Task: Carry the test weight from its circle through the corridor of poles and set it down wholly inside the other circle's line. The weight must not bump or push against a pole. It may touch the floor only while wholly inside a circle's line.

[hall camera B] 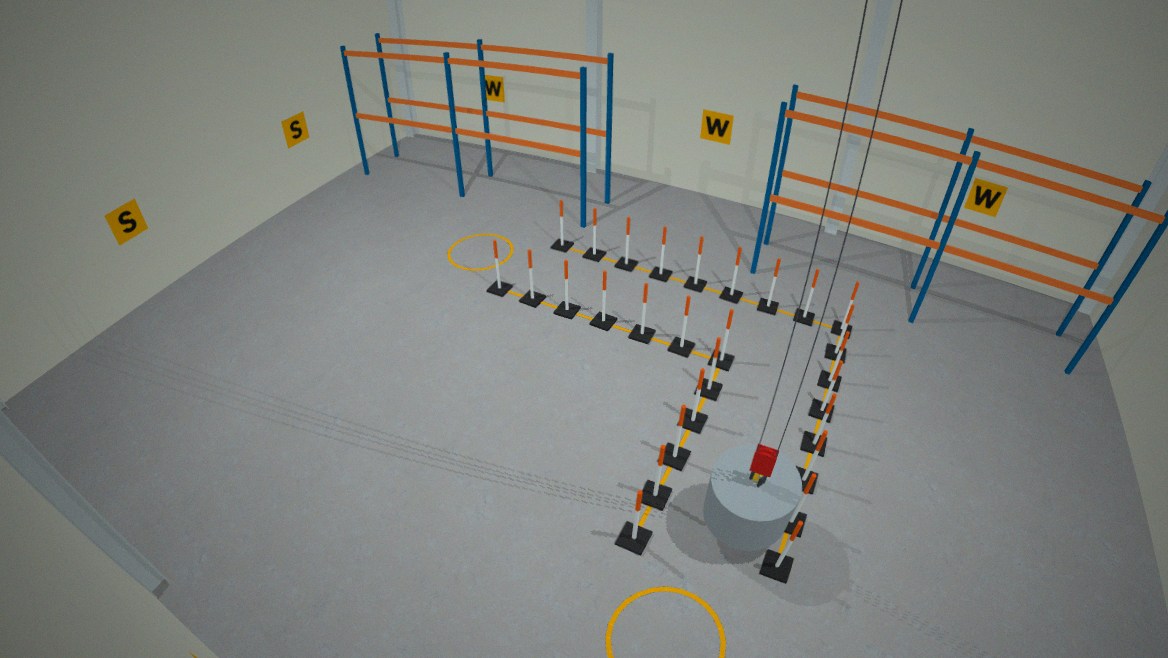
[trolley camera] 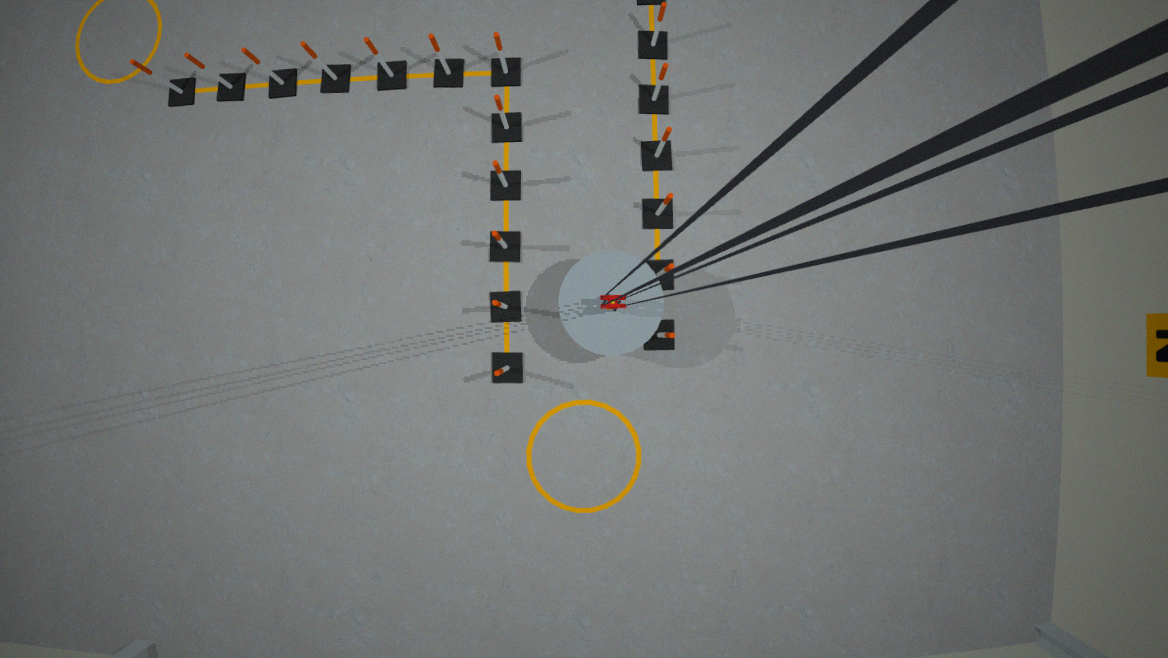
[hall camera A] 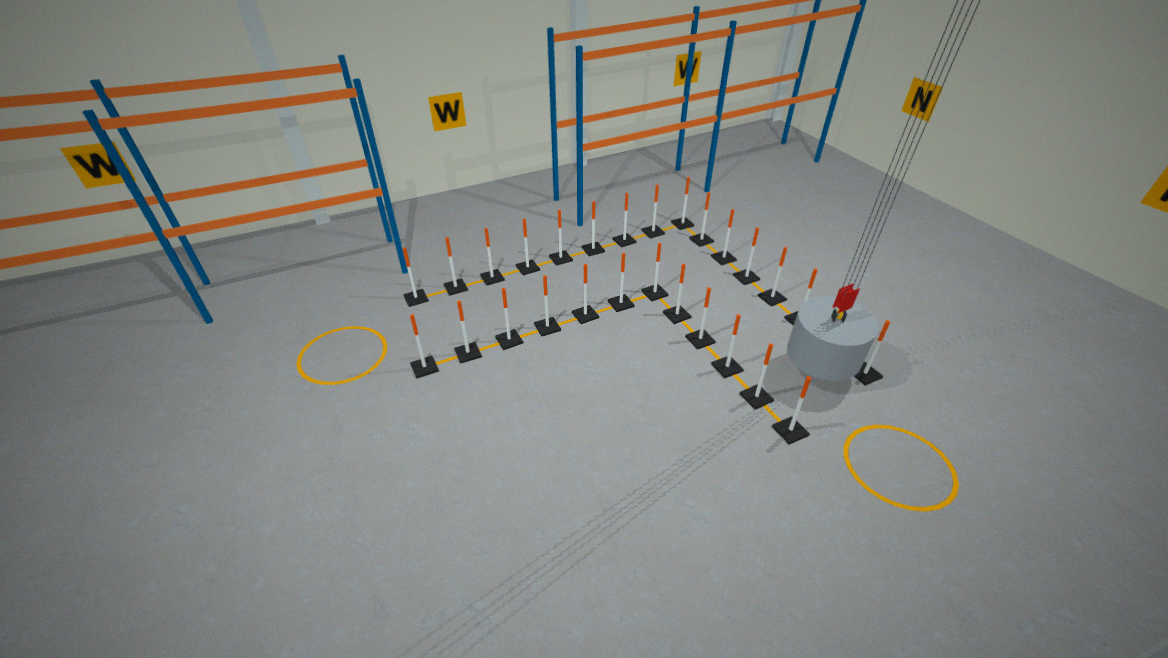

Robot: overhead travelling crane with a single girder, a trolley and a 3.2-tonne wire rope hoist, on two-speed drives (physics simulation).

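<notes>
The grey round test weight (hall camera A: 829, 351) (hall camera B: 747, 516) (trolley camera: 600, 331) hangs upright above the floor between the last poles of the corridor. The hook (hall camera A: 839, 314) (hall camera B: 759, 479) (trolley camera: 613, 303) under the red block is shut on it. In the trolley camera the weight is nearer the right row and partly covers the bases of its last two poles; a small gap shows to the end pole (hall camera A: 876, 349) (trolley camera: 666, 335). The left row's end pole (hall camera A: 799, 404) (hall camera B: 635, 523) stands farther off. The near circle (hall camera A: 846, 457) (hall camera B: 664, 588) (trolley camera: 529, 456) lies beyond this end; the far circle (hall camera A: 335, 383) (hall camera B: 478, 269) (trolley camera: 110, 81) lies by the other end.
The corridor's two pole rows bend at a corner, marked by the inner corner pole (hall camera A: 657, 269) (hall camera B: 726, 335). Two blue and orange racks stand along the W wall, one (hall camera A: 148, 216) (hall camera B: 583, 147) near the far circle and one (hall camera A: 579, 134) (hall camera B: 944, 237) behind the corner.
</notes>
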